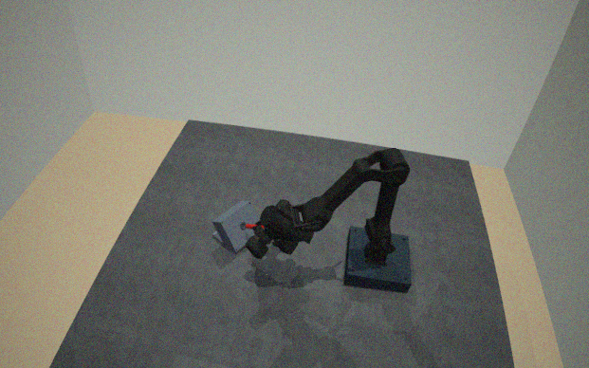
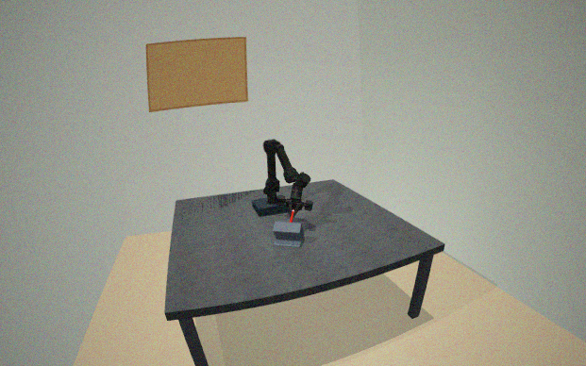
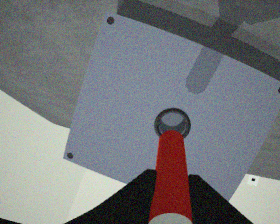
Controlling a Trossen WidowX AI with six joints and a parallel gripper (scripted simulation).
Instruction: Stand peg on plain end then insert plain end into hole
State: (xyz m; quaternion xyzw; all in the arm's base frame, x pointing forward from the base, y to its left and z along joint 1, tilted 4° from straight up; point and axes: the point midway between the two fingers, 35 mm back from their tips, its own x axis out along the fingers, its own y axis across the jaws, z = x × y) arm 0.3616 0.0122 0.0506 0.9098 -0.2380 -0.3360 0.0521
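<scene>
The sloped panel is 60 mm ahead of my gripper tip, 50 mm below it and 40 mm to the right of it. Also, from my gripper tip: red peg 10 mm to the left, 10 mm behind, 10 mm above.
</scene>
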